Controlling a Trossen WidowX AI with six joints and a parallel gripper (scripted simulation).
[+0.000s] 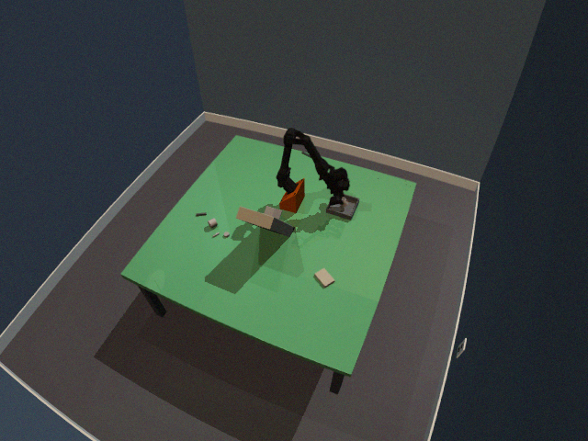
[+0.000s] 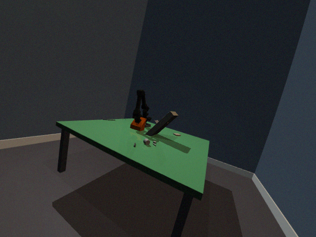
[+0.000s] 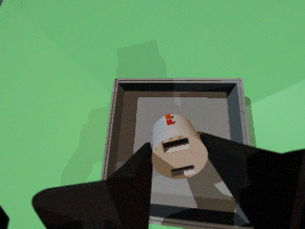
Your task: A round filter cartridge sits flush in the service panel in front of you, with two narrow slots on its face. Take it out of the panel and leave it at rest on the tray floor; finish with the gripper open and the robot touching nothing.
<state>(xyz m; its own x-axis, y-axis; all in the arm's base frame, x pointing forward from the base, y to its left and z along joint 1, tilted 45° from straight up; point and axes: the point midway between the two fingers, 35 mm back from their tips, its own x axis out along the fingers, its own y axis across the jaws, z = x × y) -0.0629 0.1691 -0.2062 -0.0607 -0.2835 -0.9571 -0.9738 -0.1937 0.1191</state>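
Now: gripper tip 10 mm above the round filter cartridge. Round my gripper tip: tan service panel (380 mm ahead, 280 mm to the right, 100 mm above); then grey tray (40 mm below); then tan block (490 mm ahead, 80 mm to the left, 40 mm below).
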